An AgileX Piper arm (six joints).
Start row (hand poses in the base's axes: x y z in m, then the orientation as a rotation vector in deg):
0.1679, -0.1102, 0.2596, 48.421, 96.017, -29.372
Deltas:
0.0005, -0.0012, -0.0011, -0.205, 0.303, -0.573
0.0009, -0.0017, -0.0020, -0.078, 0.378, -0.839
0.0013, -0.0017, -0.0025, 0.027, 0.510, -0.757
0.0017, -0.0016, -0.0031, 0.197, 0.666, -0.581
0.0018, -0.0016, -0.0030, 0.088, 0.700, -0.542
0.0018, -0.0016, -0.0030, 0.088, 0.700, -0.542
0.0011, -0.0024, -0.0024, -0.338, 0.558, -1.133
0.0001, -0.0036, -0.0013, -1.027, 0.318, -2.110
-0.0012, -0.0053, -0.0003, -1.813, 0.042, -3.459
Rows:
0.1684, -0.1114, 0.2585, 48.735, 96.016, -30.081
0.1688, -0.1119, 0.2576, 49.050, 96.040, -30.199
0.1692, -0.1119, 0.2571, 49.038, 96.229, -30.125
0.1696, -0.1118, 0.2565, 48.987, 96.498, -29.946
0.1697, -0.1118, 0.2566, 48.869, 96.501, -30.024
0.1697, -0.1118, 0.2566, 48.869, 96.501, -30.024
0.1690, -0.1126, 0.2572, 49.095, 96.000, -30.699
0.1680, -0.1138, 0.2583, 49.476, 95.168, -31.797
0.1667, -0.1155, 0.2593, 50.110, 94.122, -33.204

